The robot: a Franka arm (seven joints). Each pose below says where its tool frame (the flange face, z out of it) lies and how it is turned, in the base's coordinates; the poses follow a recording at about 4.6 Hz.
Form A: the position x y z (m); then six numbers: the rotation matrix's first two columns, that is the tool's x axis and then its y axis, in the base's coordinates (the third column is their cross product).
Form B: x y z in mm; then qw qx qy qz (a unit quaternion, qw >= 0). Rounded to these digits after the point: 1 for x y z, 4 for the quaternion.
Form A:
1: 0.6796 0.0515 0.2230 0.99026 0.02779 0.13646 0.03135 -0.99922 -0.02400
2: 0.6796 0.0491 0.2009 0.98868 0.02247 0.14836 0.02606 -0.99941 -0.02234
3: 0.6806 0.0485 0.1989 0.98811 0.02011 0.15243 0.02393 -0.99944 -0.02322
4: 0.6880 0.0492 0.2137 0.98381 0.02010 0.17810 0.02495 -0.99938 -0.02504
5: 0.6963 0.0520 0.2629 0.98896 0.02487 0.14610 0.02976 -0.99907 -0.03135
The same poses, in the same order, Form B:
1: 679.6 51.5 223.0 0.0130 -0.9975 -0.0148 -0.0682
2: 679.6 49.1 200.9 0.0121 -0.9971 -0.0122 -0.0742
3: 680.6 48.5 198.9 0.0125 -0.9969 -0.0110 -0.0763
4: 688.0 49.2 213.7 0.0136 -0.9959 -0.0113 -0.0893
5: 696.3 52.0 262.9 0.0167 -0.9971 -0.0137 -0.0730
